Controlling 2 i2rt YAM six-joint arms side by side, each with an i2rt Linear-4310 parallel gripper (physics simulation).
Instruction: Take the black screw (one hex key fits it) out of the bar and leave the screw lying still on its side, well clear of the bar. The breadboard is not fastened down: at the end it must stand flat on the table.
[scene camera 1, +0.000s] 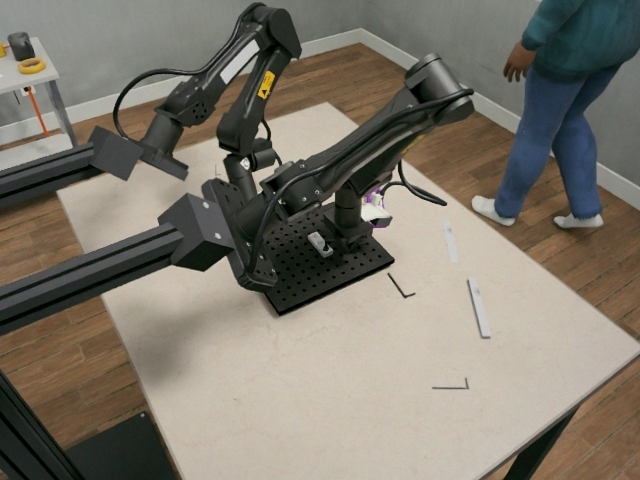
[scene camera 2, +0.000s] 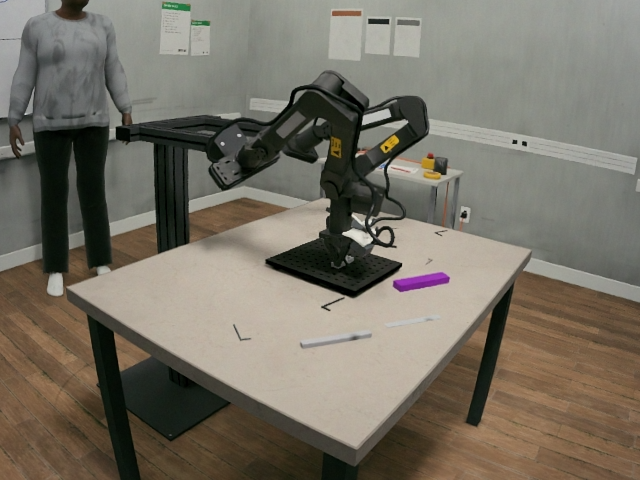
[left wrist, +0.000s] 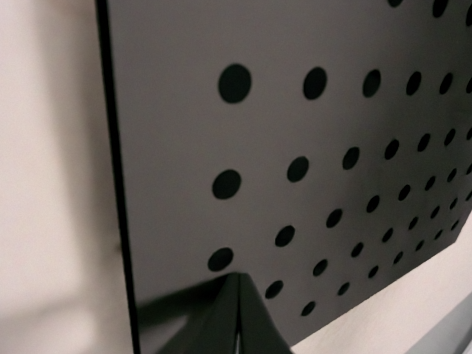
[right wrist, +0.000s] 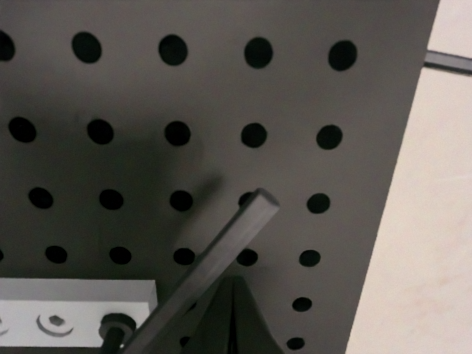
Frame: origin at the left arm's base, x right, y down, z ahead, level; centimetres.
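Seen in the pictures: left gripper, fingertip midpoint: (left wrist: 239, 287); right gripper, fingertip midpoint: (scene camera 1: 346, 253) (scene camera 2: 337, 266) (right wrist: 233, 290); left arm's base, link origin: (scene camera 2: 299, 146); right arm's base, link origin: (scene camera 1: 241, 231) (scene camera 2: 246, 161).
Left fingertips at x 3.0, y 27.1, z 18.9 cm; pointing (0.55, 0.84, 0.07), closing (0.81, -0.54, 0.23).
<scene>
Offsets run from my left fingertips to a thing's top centre.
The black screw {dx +9.7, dy -1.4, dz +13.2 cm} (right wrist: 120, 319) sits at one end of the pale bar (right wrist: 72, 327) (scene camera 1: 316, 241) on the black breadboard (scene camera 1: 294, 299) (scene camera 2: 294, 262) (left wrist: 170, 125) (right wrist: 372, 100), which lies flat on the table. A hex key {dx +11.5, dy -4.2, dz +17.0 cm} (right wrist: 210, 250) stands in the screw's head, its long arm reaching out over the board. My right gripper (right wrist: 233, 290) is shut and empty, its tips close beside the key's long arm; I cannot tell whether they touch. My left gripper (left wrist: 239, 287) is shut and empty over the board near one edge. In scene camera 1 the right arm hides it.
Loose hex keys {dx +22.9, dy +2.2, dz +26.3 cm} (scene camera 1: 397, 285) {dx +49.1, dy +2.3, dz +23.2 cm} (scene camera 1: 449, 387) (scene camera 2: 240, 333) lie on the table. A pale grey bar {dx +35.3, dy +1.6, dz +38.6 cm} (scene camera 1: 478, 307) (scene camera 2: 336, 339) and a flat pale strip {dx +14.7, dy +2.6, dz +44.0 cm} (scene camera 1: 449, 240) (scene camera 2: 412, 321) lie near the table's edge. A purple block {dx -4.0, dy +0.8, dz +32.6 cm} (scene camera 2: 421, 281) lies beside the breadboard. Both arms stand close together.
</scene>
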